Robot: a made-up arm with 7 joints.
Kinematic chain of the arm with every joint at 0, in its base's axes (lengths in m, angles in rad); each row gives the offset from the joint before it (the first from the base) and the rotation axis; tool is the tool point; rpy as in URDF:
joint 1: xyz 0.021 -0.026 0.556 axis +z
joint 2: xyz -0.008 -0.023 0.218 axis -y
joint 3: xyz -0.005 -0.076 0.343 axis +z
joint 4: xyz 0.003 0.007 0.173 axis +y
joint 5: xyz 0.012 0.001 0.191 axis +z
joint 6: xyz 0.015 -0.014 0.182 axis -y
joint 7: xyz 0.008 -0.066 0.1 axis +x
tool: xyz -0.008 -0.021 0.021 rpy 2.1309 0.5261 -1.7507
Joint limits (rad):
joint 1: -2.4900..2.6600
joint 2: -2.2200..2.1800
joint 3: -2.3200..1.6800
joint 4: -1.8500..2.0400
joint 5: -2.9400..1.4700
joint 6: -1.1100..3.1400
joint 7: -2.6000..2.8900
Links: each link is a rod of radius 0.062 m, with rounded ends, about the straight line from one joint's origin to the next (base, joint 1, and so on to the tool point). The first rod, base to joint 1, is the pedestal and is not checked.
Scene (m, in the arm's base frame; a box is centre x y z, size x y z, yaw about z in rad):
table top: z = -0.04
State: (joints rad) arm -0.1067 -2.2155 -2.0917 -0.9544 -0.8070 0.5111 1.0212
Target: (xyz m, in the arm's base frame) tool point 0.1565 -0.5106 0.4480
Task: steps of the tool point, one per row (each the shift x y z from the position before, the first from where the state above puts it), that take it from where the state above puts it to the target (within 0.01 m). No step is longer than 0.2 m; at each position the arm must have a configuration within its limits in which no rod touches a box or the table.
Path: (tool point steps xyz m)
1: 0.0503 -0.1428 0.0436
2: 0.0035 -0.1540 0.0412
3: -0.0448 -0.1489 0.0390
4: -0.0888 -0.1286 0.0369
5: -0.1243 -0.0948 0.0352
6: -0.1468 -0.0514 0.0340

